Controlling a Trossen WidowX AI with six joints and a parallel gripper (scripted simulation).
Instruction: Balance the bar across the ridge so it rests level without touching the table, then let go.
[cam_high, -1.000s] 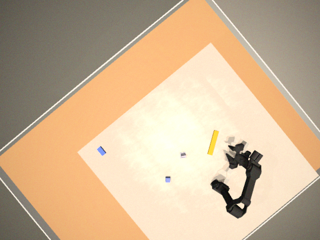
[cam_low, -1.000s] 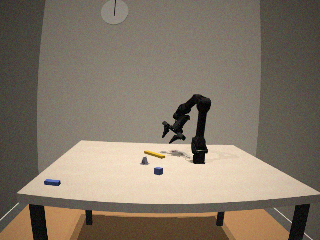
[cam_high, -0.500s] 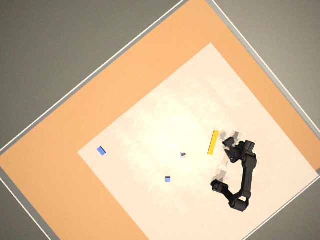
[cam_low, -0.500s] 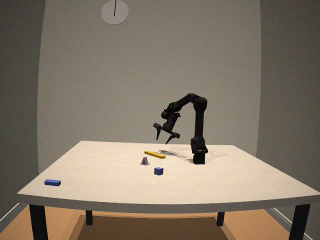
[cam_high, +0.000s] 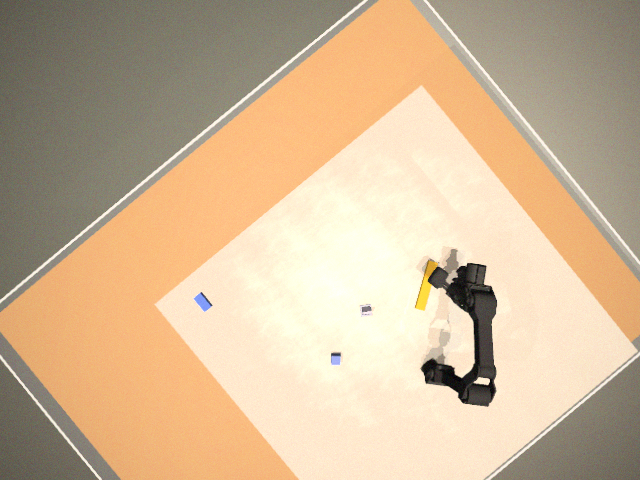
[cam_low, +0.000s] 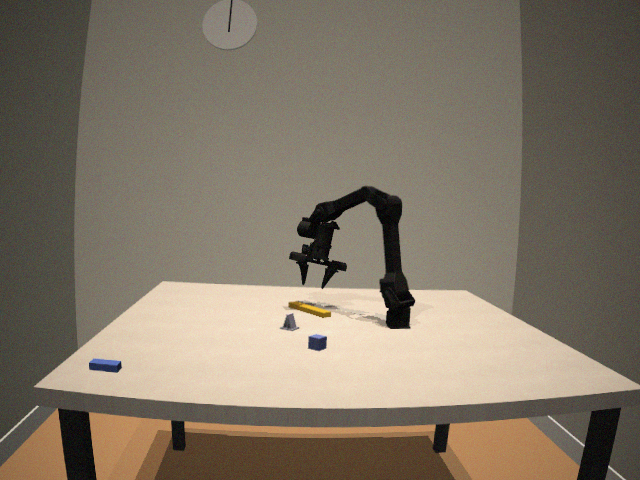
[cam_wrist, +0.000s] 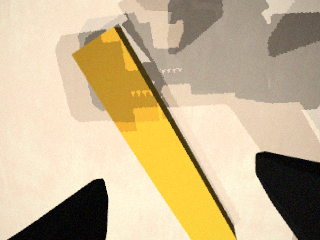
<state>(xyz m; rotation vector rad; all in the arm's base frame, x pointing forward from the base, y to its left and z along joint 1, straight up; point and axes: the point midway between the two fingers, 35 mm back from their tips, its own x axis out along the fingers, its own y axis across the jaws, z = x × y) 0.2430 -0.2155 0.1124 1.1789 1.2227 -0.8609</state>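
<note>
Now: gripper tip 7 cm above the yellow bar, 3 cm to the right of it and 1 cm short of it. Round my gripper tip: flat blue block (71 cm to the left, 49 cm ahead, 7 cm below); blue cube (46 cm to the left, 6 cm below, 1 cm ahead).
</note>
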